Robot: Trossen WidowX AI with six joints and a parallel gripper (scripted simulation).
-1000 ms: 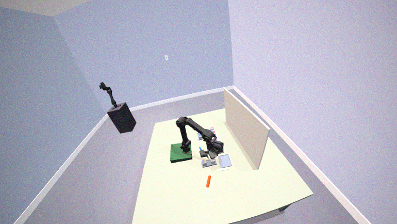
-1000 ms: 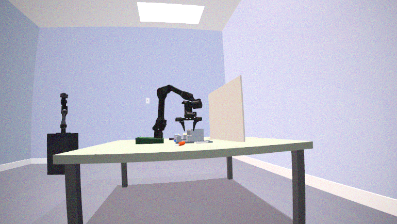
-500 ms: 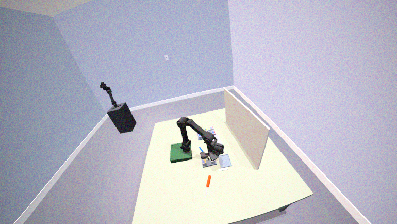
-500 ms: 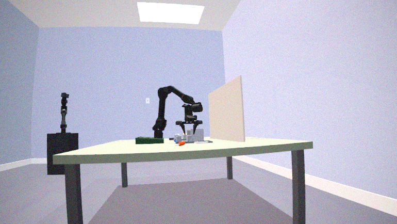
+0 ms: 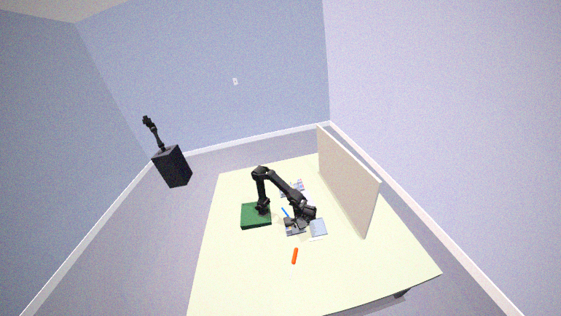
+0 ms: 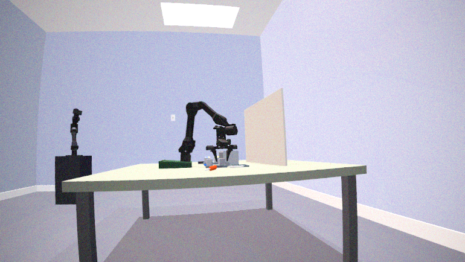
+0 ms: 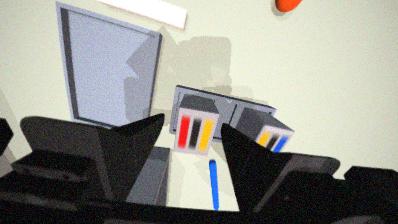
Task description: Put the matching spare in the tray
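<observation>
My gripper tip is now 100 mm short of the flat grey tray, 30 mm above it and 10 mm to the left of it. From my gripper tip the other things lie so: tall beige board 310 mm ahead, 190 mm above, 180 mm to the left; white mounted unit 160 mm to the left, 60 mm ahead, 20 mm above; blue pen 140 mm to the left, 70 mm behind, 30 mm below.
</observation>
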